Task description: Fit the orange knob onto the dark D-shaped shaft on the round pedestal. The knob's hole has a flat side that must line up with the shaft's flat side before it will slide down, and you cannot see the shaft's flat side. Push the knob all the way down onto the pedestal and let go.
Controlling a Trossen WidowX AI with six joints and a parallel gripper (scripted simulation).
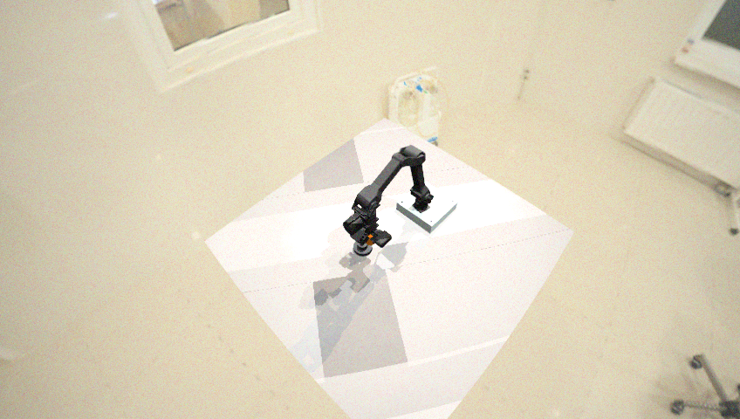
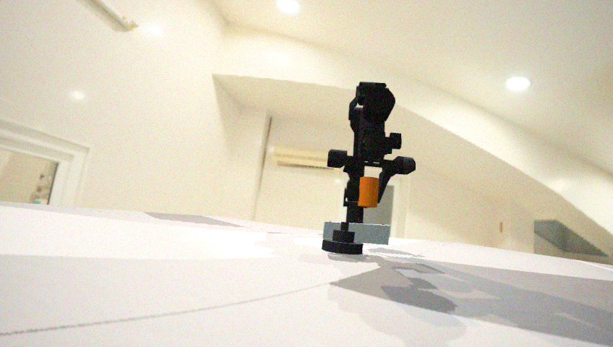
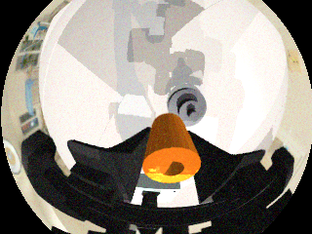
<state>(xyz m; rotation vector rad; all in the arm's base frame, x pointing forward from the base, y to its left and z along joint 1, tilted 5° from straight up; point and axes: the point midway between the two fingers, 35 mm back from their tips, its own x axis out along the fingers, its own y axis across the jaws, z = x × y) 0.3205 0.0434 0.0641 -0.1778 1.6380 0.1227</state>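
Now: the pedestal 8 cm below my gripper tip, 4 cm to the right of it and 2 cm ahead of it. Round my gripper tip: orange knob (2 cm above).
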